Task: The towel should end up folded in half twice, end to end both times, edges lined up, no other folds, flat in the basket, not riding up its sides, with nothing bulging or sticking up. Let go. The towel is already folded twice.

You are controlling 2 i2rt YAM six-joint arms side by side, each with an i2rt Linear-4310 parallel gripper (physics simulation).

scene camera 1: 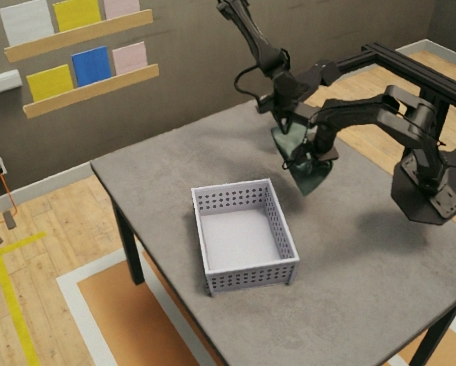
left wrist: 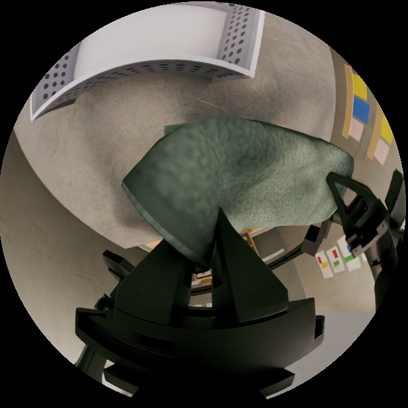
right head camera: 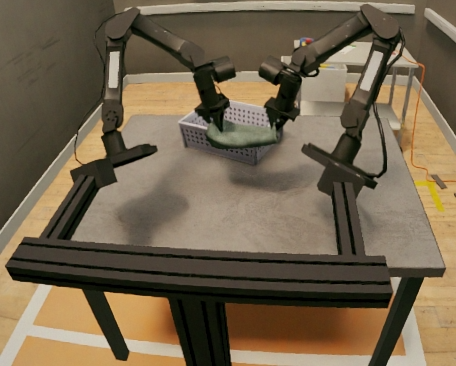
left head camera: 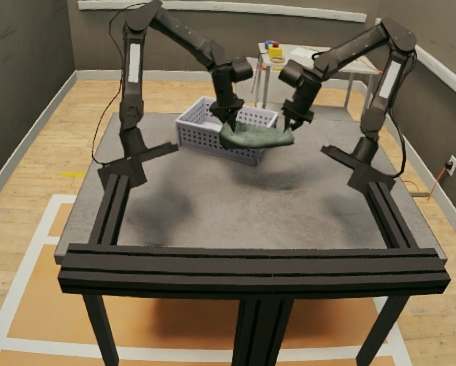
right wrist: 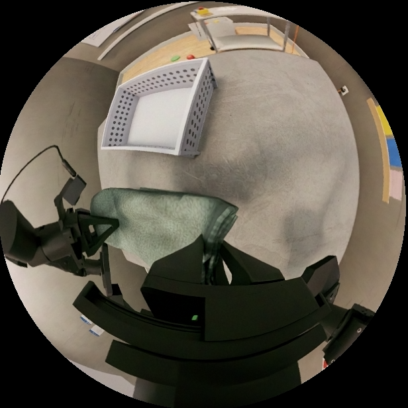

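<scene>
The folded green towel (left head camera: 257, 137) (right head camera: 242, 136) (scene camera 1: 311, 176) (left wrist: 280, 175) (right wrist: 160, 215) hangs in the air between my two grippers, above the table and on the beam side of the basket. My left gripper (left head camera: 231, 127) (right head camera: 218, 127) (left wrist: 204, 204) is shut on one end of the towel. My right gripper (left head camera: 288, 125) (right head camera: 275, 126) (scene camera 1: 284, 129) (right wrist: 208, 240) is shut on the other end. The towel sags a little between them, with layered edges at the right gripper. The light purple basket (left head camera: 218, 151) (right head camera: 220, 151) (scene camera 1: 250, 266) (left wrist: 245, 70) (right wrist: 194, 117) stands upright, its inside empty.
The basket stands on the grey table (left head camera: 210, 210) (right head camera: 200, 215) (scene camera 1: 350, 280). The dark beam (left head camera: 260, 265) (right head camera: 210, 270) runs along the table's near edge in the head views. A side table (left head camera: 340, 66) with small items stands beyond the far edge.
</scene>
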